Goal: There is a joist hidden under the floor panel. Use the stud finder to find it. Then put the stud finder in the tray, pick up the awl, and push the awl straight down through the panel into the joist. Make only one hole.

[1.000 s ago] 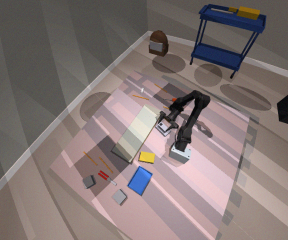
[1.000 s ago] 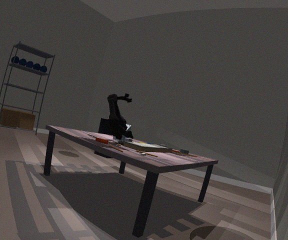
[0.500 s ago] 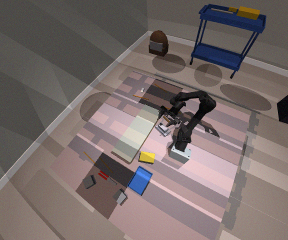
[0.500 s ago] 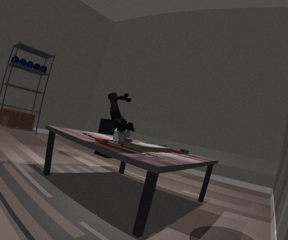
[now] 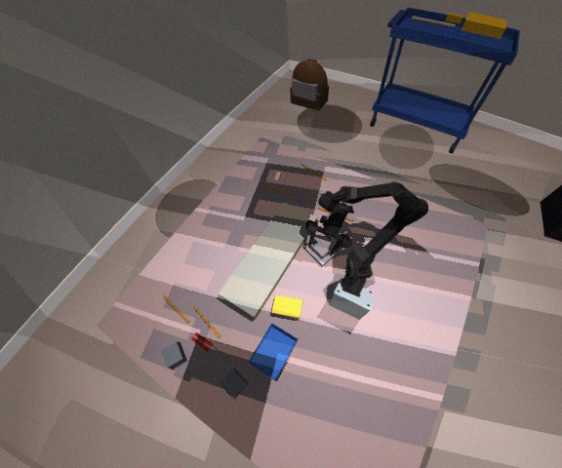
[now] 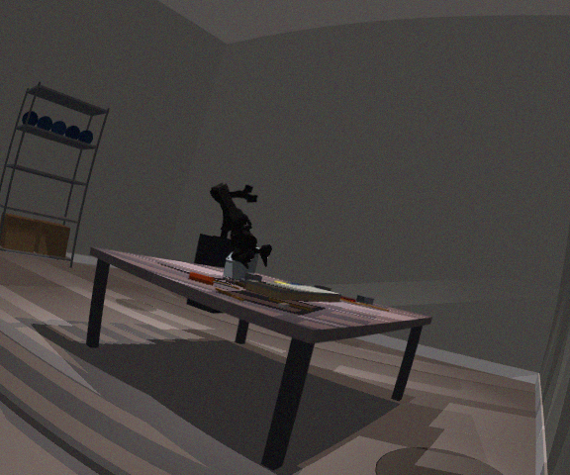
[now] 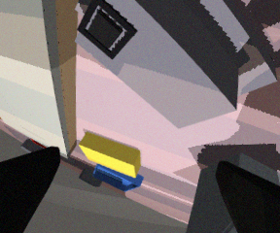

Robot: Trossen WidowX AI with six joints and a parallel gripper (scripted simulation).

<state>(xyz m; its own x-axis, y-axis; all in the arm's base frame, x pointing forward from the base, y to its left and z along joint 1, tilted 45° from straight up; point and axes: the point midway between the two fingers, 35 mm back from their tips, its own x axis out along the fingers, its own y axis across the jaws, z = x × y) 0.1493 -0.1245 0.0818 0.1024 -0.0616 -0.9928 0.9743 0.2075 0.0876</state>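
My gripper tip is now 2 cm short of the stud finder, 4 cm to the left of it and 5 cm above it. From my gripper tip the other things lie so: yellow block: 5 cm ahead, 24 cm to the left, 7 cm below; then awl: 2 cm behind, 12 cm to the right, 8 cm below; then blue tray: 3 cm ahead, 41 cm to the left, 8 cm below.
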